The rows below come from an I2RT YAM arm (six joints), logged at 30 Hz.
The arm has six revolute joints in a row. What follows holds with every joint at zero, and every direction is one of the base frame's.
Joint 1 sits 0.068 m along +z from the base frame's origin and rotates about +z.
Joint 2 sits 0.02 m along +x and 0.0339 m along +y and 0.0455 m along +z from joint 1 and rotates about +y.
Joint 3 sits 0.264 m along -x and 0.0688 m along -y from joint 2 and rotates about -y.
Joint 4 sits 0.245 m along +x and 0.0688 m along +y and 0.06 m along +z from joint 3 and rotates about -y.
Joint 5 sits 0.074 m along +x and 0.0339 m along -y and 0.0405 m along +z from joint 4 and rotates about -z.
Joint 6 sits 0.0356 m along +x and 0.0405 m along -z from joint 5 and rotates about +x.
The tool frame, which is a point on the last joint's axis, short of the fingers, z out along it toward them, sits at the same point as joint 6; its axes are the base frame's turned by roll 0, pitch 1.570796 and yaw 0 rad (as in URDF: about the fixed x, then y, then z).
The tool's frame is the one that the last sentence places.
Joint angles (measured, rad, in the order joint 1, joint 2, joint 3, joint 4, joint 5, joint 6), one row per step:
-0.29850, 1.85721, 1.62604, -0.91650, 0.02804, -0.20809
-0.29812, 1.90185, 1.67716, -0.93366, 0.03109, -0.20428
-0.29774, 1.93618, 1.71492, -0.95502, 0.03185, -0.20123
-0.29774, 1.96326, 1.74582, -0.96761, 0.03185, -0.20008
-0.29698, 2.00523, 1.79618, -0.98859, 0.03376, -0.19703
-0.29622, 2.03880, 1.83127, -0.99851, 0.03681, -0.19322
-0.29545, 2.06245, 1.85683, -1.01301, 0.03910, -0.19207
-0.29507, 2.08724, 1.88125, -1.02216, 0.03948, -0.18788
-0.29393, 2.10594, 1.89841, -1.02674, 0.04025, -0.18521
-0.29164, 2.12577, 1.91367, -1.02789, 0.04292, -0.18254
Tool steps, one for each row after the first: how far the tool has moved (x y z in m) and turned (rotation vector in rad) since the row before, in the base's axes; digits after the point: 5 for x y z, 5 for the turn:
0.00970, -0.00294, -0.00242, 0.00192, 0.01047, -0.00434
0.00644, -0.00184, -0.00300, 0.00571, 0.01690, -0.00272
0.00548, -0.00168, -0.00205, 0.00298, 0.00822, -0.00106
0.00849, -0.00234, -0.00284, 0.00304, 0.01213, -0.00278
0.00686, -0.00187, -0.00381, 0.00101, 0.00833, -0.00389
0.00412, -0.00099, -0.00288, 0.00199, 0.01251, -0.00111
0.00459, -0.00124, -0.00361, 0.00374, 0.00864, -0.00369
0.00363, -0.00061, -0.00309, 0.00190, 0.00571, -0.00163
0.00402, -0.00025, -0.00407, 0.00004, 0.00585, -0.00111

